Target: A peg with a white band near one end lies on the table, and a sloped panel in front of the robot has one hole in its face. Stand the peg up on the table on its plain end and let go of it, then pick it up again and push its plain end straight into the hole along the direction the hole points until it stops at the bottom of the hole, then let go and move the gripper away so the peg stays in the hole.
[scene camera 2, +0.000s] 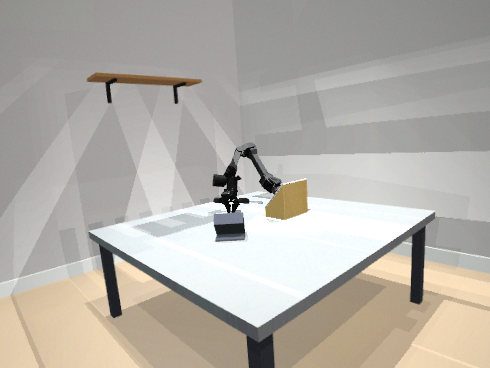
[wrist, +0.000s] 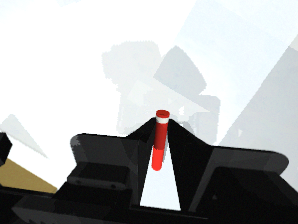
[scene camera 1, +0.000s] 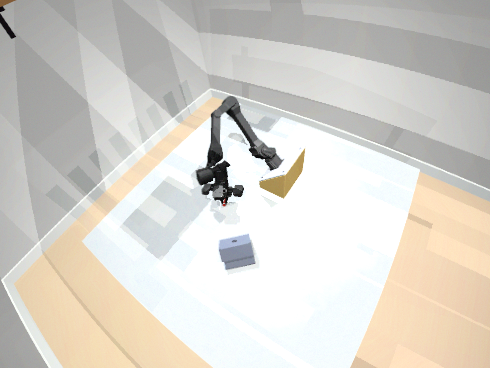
Scene:
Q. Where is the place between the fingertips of my gripper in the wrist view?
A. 161,121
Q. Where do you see a grey sloped panel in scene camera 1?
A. At 228,250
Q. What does my gripper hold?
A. A red peg.

